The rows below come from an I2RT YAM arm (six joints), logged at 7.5 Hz.
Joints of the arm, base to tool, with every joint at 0 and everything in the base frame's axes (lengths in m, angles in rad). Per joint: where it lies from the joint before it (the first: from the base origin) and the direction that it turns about. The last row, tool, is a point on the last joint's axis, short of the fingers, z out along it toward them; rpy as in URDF.
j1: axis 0 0 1 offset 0.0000 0.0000 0.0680
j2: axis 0 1 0 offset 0.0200 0.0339 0.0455
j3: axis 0 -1 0 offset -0.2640 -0.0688 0.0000
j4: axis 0 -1 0 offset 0.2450 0.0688 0.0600
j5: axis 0 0 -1 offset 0.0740 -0.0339 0.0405
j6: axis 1 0 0 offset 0.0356 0.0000 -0.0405
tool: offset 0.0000 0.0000 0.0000 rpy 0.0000 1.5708 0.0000
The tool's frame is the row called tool.
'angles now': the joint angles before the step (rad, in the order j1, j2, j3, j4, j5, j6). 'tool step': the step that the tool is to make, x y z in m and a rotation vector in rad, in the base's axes. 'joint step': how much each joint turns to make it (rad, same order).
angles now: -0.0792 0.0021 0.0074 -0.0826 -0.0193 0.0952
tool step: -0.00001 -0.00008 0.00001 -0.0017 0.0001 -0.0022
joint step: 0.0000 0.0000 0.0000 -0.0001 0.0024 -0.0015
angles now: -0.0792 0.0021 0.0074 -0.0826 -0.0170 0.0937
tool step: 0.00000 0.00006 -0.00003 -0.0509 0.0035 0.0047
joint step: 0.0005 0.0000 0.0000 -0.0004 -0.0003 -0.0512
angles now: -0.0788 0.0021 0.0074 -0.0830 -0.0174 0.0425
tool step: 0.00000 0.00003 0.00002 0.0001 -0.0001 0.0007
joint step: 0.0001 0.0000 0.0000 0.0000 -0.0006 0.0001
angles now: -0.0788 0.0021 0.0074 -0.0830 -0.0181 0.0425
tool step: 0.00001 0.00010 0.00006 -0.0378 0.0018 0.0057
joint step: 0.0000 0.0000 0.0000 0.0004 -0.0027 -0.0382
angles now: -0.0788 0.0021 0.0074 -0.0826 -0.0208 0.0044
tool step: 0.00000 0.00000 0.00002 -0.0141 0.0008 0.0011
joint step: 0.0000 0.0001 0.0001 0.0000 0.0000 -0.0142
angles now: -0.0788 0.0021 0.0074 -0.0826 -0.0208 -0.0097
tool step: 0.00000 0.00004 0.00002 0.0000 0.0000 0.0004
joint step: 0.0003 0.0000 0.0001 0.0000 -0.0001 0.0000
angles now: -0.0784 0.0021 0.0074 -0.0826 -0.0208 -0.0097
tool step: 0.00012 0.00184 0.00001 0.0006 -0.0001 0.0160
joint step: 0.0171 0.0000 0.0000 0.0001 0.0011 0.0007
